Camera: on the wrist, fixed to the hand. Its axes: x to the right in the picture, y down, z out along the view.
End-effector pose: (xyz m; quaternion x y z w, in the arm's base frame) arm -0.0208 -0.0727 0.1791 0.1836 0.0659 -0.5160 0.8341
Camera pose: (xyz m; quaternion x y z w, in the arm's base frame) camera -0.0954 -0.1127 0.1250 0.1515 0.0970 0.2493 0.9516
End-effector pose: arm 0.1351 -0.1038 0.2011 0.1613 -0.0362 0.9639 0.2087
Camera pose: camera 0.1524 -0.0074 0.1789 0.0731 0.2178 -0.8371 0.4965
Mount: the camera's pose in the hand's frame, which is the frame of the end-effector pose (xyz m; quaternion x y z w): 0.0155 -0.0949 -0.0291 -0.1148 0.1421 0.6911 0.6993
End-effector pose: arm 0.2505 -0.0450 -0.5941 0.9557 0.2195 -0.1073 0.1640
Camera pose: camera 0.2249 0.0521 -0.5968 0.8165 -0.4714 0.1993 0.2674
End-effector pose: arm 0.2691 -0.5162 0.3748 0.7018 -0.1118 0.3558 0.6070
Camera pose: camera 0.3256 -0.4622 0.3116 0.2932 -0.5178 0.7552 0.2750
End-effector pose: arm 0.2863 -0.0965 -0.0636 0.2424 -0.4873 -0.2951 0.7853
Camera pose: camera 0.2966 -0.1719 -0.1292 -0.2155 -0.3628 0.3149 0.8502
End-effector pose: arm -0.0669 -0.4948 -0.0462 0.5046 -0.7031 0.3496 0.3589
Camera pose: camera 0.0251 -0.5004 -0.0061 -0.2239 -0.8295 0.4835 0.1672
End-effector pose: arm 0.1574 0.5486 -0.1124 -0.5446 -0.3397 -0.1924 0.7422
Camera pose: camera 0.1145 0.4910 -0.0421 -0.6735 0.2664 0.2620 0.6378
